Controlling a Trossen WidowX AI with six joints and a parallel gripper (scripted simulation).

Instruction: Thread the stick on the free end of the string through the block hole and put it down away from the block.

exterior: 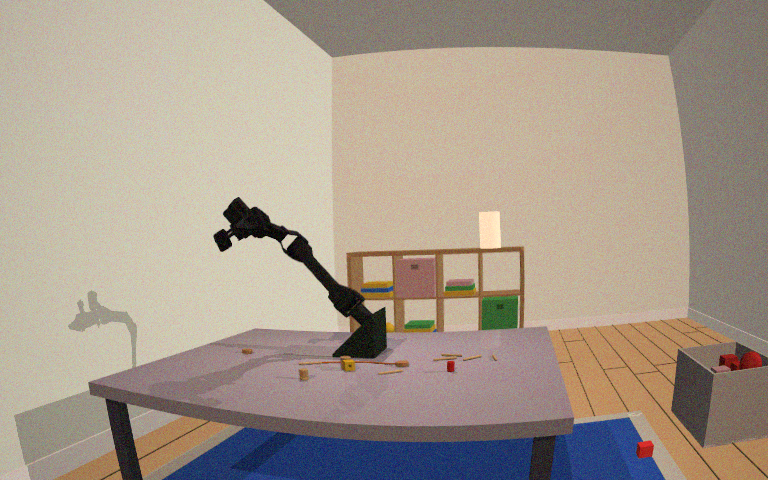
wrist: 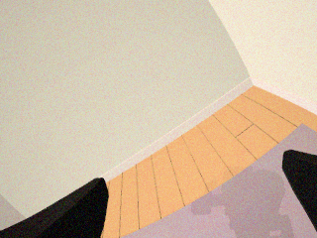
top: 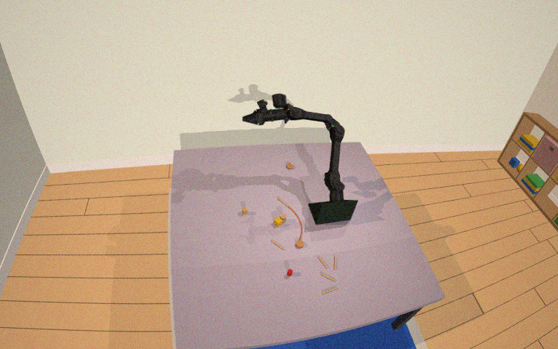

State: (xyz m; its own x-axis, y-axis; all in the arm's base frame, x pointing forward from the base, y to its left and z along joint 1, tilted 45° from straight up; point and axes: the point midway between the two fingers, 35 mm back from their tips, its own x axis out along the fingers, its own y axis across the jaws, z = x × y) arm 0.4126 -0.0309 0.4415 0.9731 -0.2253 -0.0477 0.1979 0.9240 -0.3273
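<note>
Now: the yellow block 40 cm below my gripper tip, 33 cm to the left of it and 13 cm behind it. From my gripper tip the other things lie so: wooden cylinder 40 cm below, 31 cm to the left, 16 cm behind; then red piece 63 cm to the left, 40 cm below, 10 cm behind.
</note>
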